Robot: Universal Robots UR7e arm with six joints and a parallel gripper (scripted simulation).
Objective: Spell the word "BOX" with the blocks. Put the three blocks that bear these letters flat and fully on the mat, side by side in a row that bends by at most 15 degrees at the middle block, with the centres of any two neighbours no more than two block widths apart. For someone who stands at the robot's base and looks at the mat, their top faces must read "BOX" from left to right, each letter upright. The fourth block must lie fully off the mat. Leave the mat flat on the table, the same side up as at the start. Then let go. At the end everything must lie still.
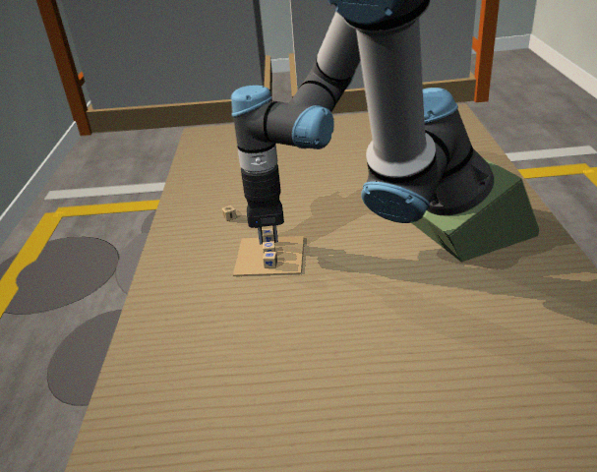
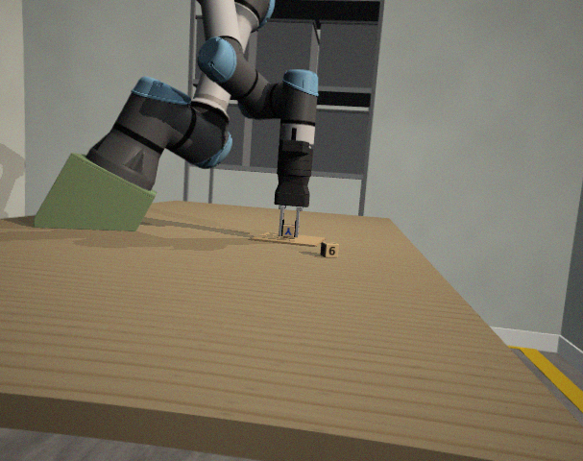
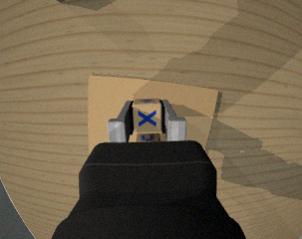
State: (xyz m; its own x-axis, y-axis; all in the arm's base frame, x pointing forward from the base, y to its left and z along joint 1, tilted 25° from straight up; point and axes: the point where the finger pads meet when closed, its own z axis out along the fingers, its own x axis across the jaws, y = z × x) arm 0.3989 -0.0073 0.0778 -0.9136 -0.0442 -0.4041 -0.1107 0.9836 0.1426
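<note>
The X block is 1 cm below my hand. Also, from my hand: B block 1 cm behind, 8 cm to the left, 1 cm below; O block 4 cm to the left, 1 cm below; mat 4 cm to the left, 3 cm below.
</note>
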